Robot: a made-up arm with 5 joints.
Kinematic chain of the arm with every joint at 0, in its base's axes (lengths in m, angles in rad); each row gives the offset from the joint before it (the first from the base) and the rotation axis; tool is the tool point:
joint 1: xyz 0 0 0.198 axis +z
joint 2: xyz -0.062 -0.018 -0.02 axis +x
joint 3: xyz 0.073 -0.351 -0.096 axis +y
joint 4: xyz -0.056 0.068 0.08 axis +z
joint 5: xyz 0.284 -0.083 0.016 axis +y
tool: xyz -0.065 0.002 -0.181
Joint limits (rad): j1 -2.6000..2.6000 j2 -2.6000..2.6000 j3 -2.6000..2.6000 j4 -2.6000..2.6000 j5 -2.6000..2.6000
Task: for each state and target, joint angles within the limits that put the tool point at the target. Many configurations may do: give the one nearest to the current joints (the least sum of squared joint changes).
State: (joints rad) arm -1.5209 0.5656 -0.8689 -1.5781 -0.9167
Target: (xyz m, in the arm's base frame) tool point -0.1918 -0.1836 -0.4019
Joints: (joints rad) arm -1.0869 0.9031 -0.9788 -1.2307 -0.4802
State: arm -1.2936 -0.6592 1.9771 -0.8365 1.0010
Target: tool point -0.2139 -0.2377 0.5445
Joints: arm -1.3734 -1.2871 2.0199 -0.8938 1.6516
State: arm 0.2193 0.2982 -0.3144 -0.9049 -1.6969
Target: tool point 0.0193 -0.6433 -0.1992
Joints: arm -0.1480 0.5214 -0.3514 -1.0121 -1.5951
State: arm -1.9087 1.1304 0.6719 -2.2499 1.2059
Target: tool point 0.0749 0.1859 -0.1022
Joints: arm -2.4531 1.2014 0.3500 -2.4939 0.6993
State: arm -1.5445 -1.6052 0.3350 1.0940 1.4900
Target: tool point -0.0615 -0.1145 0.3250
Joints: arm -1.0407 -1.0345 0.5578 1.8198 1.2853
